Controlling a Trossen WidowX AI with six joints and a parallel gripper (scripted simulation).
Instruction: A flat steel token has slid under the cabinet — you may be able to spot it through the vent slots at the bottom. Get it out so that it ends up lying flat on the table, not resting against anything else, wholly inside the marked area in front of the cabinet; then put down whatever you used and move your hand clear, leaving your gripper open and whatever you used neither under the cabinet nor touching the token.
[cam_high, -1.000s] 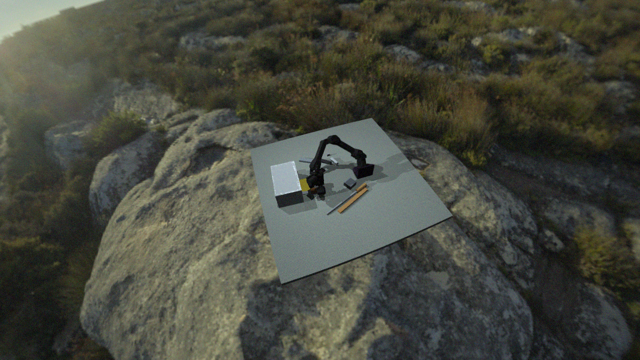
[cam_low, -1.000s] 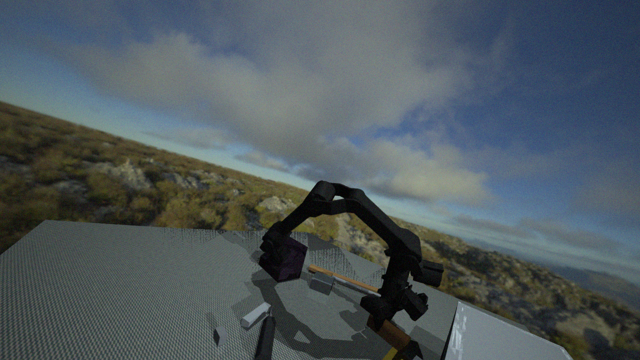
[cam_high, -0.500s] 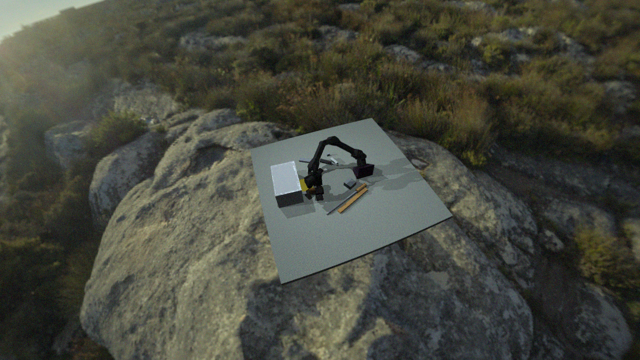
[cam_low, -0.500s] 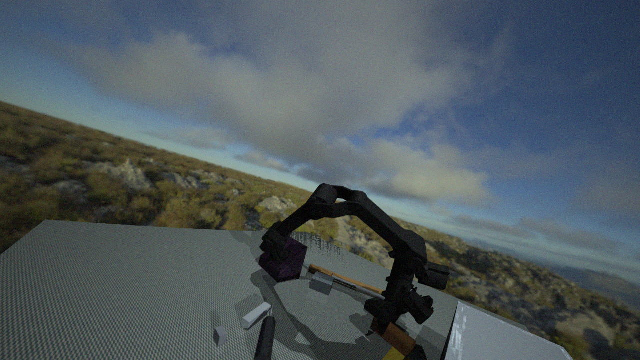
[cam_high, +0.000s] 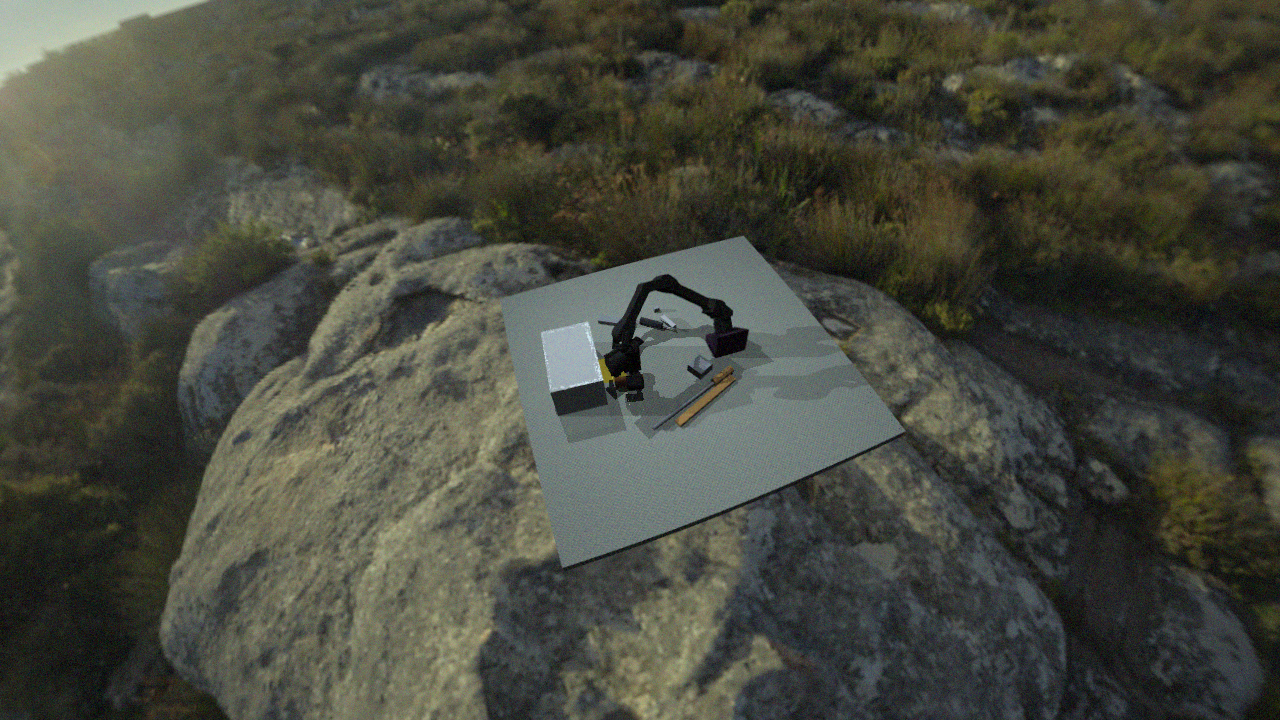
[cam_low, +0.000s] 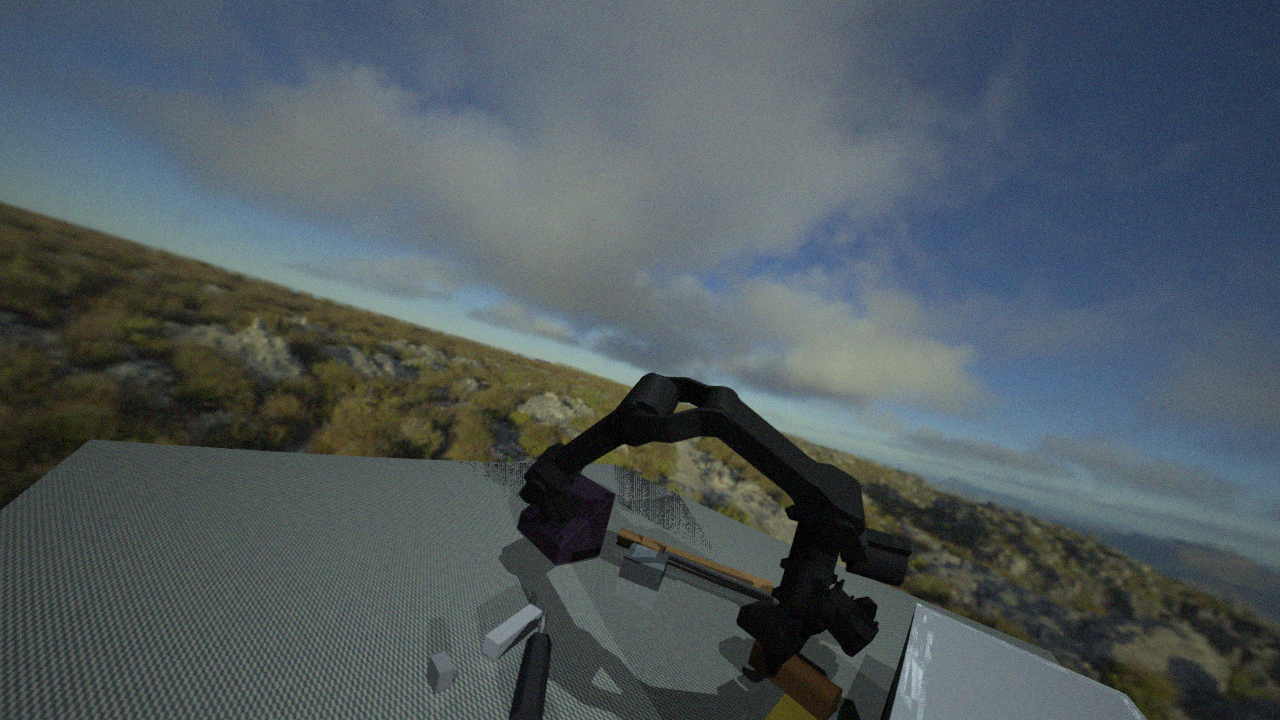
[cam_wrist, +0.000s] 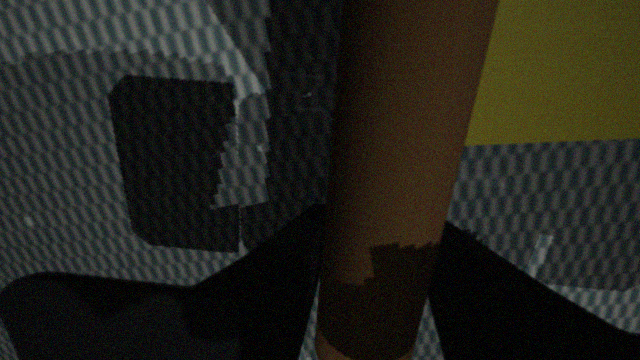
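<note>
My gripper tip is now 26 cm past the grey block, 5 cm to the right of it and 1 cm below it. The rest, counted from my gripper tip: grey bar 25 cm behind, 23 cm to the right; small grey cube 33 cm to the right, 24 cm behind; wooden stick 21 cm behind, 19 cm to the left.
</note>
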